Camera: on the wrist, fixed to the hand. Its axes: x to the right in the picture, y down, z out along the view.
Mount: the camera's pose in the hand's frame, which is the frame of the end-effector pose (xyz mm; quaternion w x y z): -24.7 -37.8 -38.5 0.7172 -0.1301 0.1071 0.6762
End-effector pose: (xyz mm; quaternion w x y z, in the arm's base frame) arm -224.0 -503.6 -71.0 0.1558 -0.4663 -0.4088 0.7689
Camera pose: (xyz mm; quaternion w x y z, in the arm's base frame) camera -184.1 -477.0 -36.1 0.4251 0.7135 0.0612 -0.5537
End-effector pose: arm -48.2 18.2 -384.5 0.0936 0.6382 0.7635 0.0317
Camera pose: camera -87.7 -10.2 -350.6 0.0470 0.9584 0.1219 0.2537
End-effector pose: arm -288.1 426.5 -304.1 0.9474 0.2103 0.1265 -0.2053
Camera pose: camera -332.5 420.9 -343.0 0.8321 0.1351 0.0767 0.5324
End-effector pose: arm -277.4 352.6 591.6 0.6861 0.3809 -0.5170 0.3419
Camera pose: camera -233.2 366.5 554.5 0.3658 -0.2023 -0.5994 0.6827
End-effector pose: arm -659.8 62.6 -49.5 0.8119 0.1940 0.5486 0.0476
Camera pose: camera -709.7 30.8 -54.3 0.5166 0.3994 0.3430 0.6753
